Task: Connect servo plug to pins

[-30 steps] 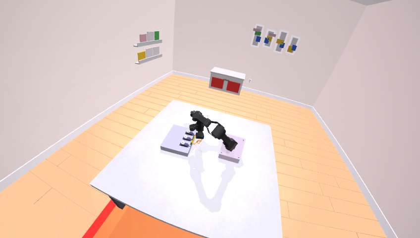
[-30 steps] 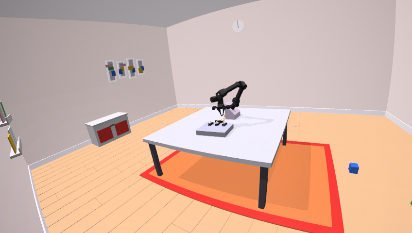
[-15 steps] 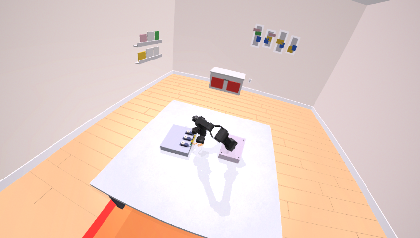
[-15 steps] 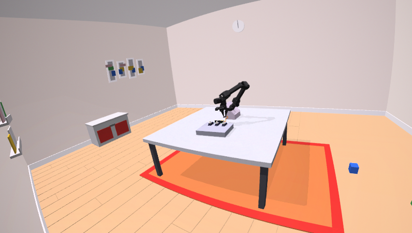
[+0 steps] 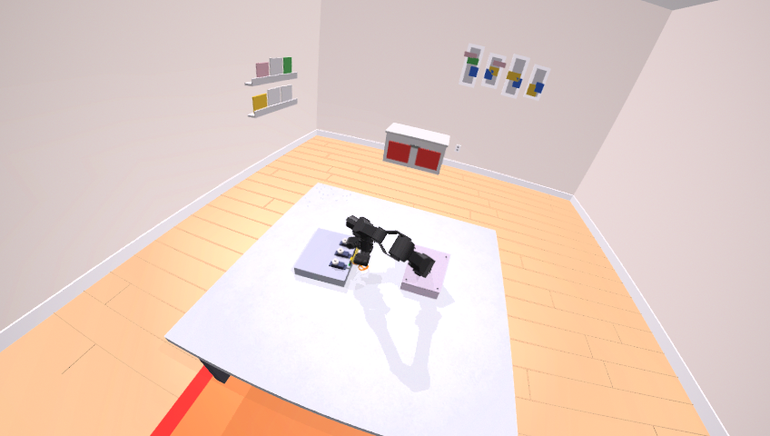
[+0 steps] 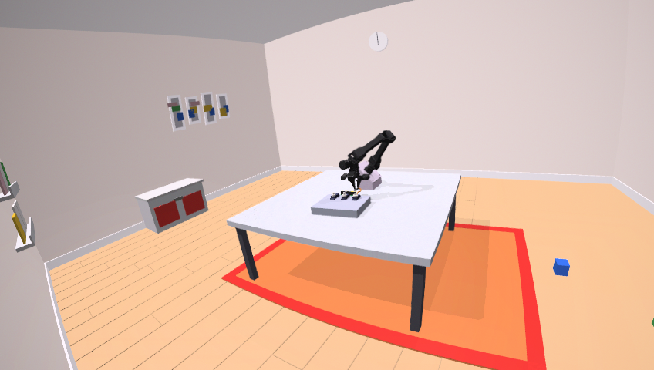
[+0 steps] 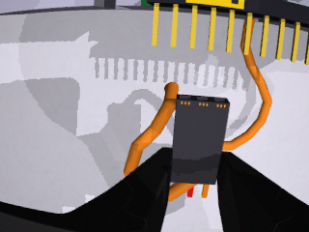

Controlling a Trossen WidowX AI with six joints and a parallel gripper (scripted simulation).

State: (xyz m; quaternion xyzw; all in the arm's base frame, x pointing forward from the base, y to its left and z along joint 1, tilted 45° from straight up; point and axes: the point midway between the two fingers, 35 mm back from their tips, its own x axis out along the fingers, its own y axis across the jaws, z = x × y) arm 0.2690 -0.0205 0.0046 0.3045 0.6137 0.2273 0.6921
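The yellow band lies 6 cm ahead of my gripper tip. Also, from my gripper tip: dark dot 6 cm ahead, 1 cm to the right; green board 6 cm ahead, 4 cm to the right, 2 cm below; grey printed holder 22 cm ahead, 5 cm to the right, 5 cm below.
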